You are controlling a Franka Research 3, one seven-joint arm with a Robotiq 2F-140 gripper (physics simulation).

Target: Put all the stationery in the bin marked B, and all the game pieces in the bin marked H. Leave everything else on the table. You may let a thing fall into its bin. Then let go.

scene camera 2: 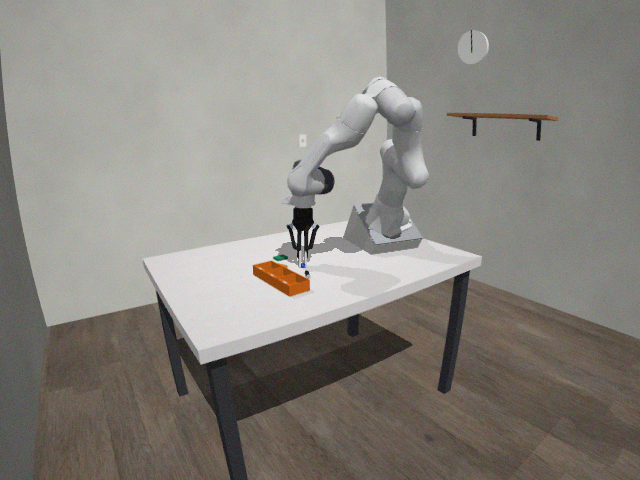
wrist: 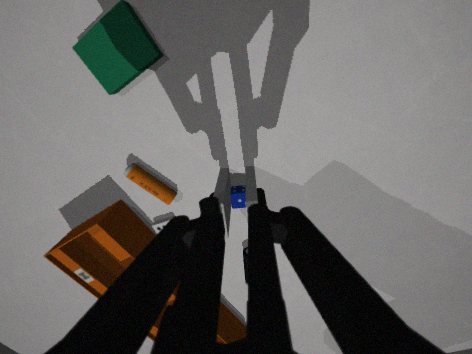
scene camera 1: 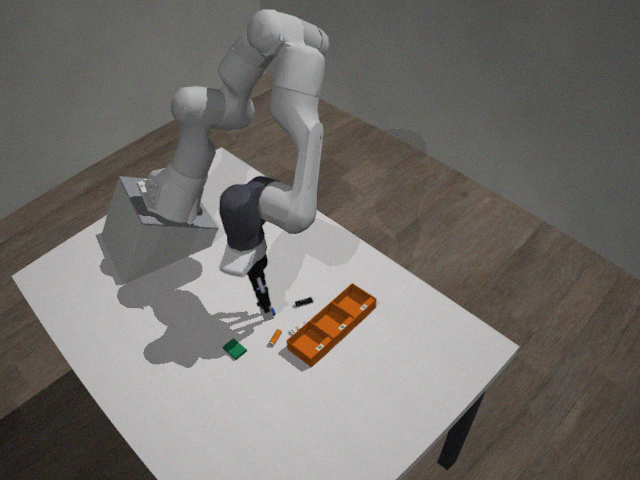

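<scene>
My gripper [scene camera 1: 266, 312] [scene camera 2: 302, 264] [wrist: 238, 180] points down and is shut on a small blue die [scene camera 1: 272, 311] [scene camera 2: 302, 266] [wrist: 238, 198], low over the table. A three-compartment orange bin tray [scene camera 1: 299, 354] [scene camera 2: 273, 281] [wrist: 100, 287] stands beside it. The wrist view shows the label H [wrist: 83, 275] on the end compartment nearest the orange cylinder; the other labels are unreadable. A white piece with black dots [scene camera 1: 295, 329] [wrist: 160, 227] lies beside the tray, partly hidden by a finger in the wrist view. A black cylinder [scene camera 1: 303, 301] [scene camera 2: 307, 272] [wrist: 246, 265] is mostly hidden there.
An orange cylinder with lettering [scene camera 1: 275, 336] [wrist: 151, 184] lies between the tray and a green block [scene camera 1: 234, 349] [scene camera 2: 280, 257] [wrist: 117, 47]. The tray walls rise above the white table [scene camera 1: 361, 403] [scene camera 2: 206, 310]. The arm's base stands at the table's far end from the tray.
</scene>
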